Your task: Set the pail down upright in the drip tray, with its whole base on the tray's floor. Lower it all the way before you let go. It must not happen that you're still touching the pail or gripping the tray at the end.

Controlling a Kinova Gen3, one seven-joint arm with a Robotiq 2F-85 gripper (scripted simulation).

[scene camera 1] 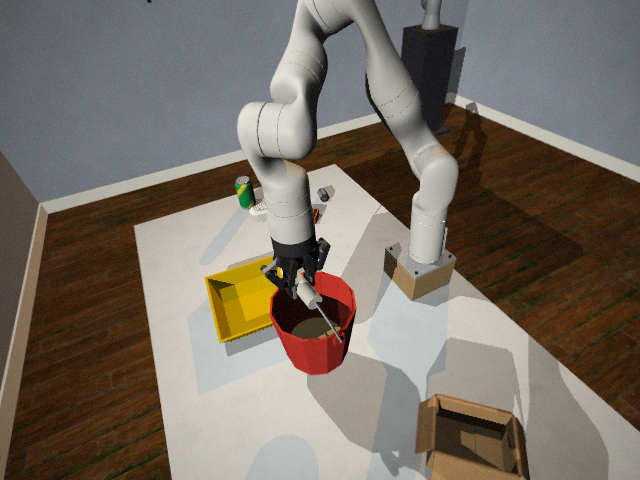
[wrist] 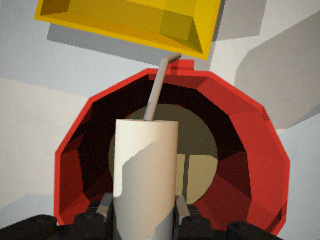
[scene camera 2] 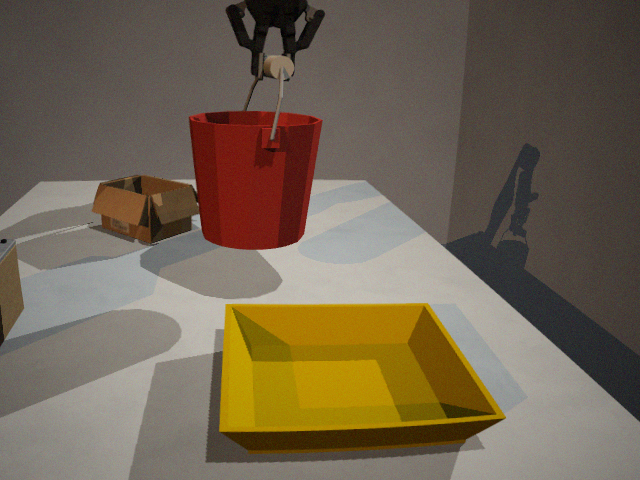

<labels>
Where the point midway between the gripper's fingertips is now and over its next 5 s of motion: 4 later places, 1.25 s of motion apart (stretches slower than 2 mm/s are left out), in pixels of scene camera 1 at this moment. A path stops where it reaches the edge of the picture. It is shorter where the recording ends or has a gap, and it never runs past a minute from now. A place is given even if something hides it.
My gripper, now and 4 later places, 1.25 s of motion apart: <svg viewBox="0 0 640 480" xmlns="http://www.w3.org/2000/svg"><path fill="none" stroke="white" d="M301 291L294 285L274 268L249 246L232 231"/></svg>
</labels>
